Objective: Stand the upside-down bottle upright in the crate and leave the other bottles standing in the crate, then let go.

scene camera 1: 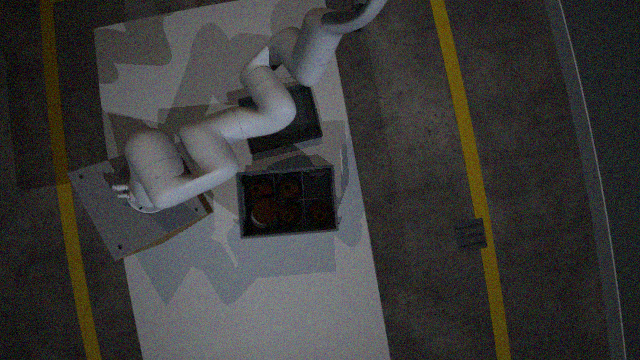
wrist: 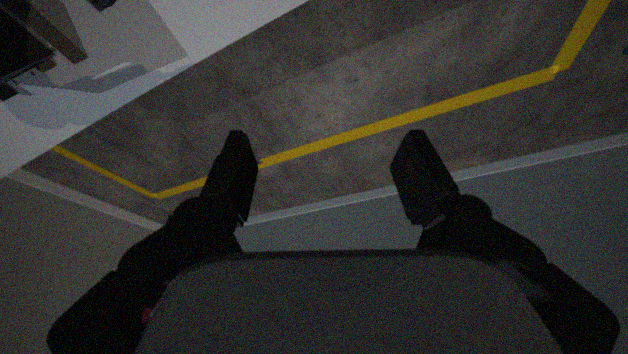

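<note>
The dark crate, divided into compartments, stands on the table in the scene view. A wider, rounder brown bottle with a pale crescent edge sits in its lower left compartment and looks like the upside-down one. Other bottles show as brown rings: upper left, upper middle, lower middle and lower right. The upper right compartment shows no bottle. My gripper is open and empty, with floor and wall behind its fingers. It is away from the crate; its fingers cannot be made out in the scene view.
A dark tray lies behind the crate, partly under my arm. The arm's grey base plate is at the left table edge. Dark box-like parts show at the wrist view's upper left. A small dark grille lies on the floor.
</note>
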